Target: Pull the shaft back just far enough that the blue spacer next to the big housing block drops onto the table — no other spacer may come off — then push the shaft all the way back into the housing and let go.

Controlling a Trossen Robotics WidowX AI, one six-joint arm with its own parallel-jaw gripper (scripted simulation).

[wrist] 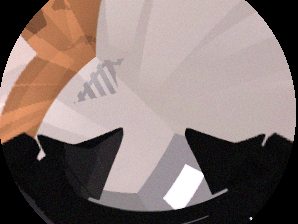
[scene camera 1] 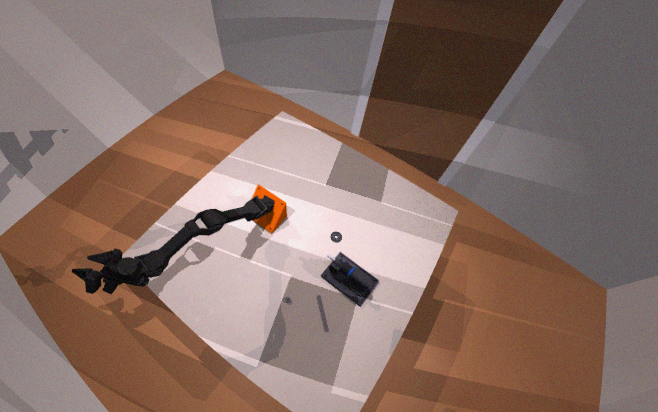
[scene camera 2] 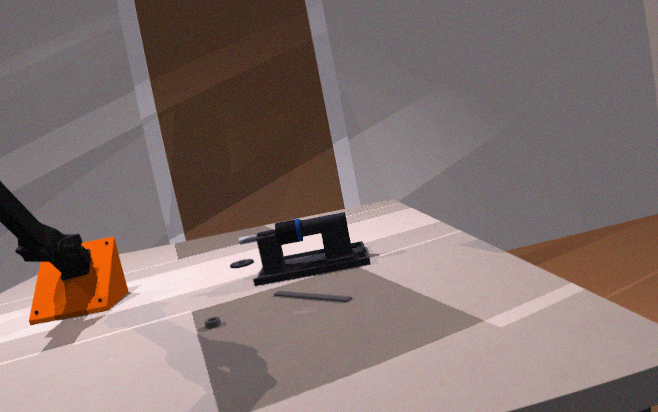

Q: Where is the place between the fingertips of my gripper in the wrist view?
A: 155, 131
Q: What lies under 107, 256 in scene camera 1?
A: My gripper.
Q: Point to a housing block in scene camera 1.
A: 358, 286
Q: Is my gripper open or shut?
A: Open.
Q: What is my gripper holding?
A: Nothing.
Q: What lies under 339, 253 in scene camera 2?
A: A housing block.
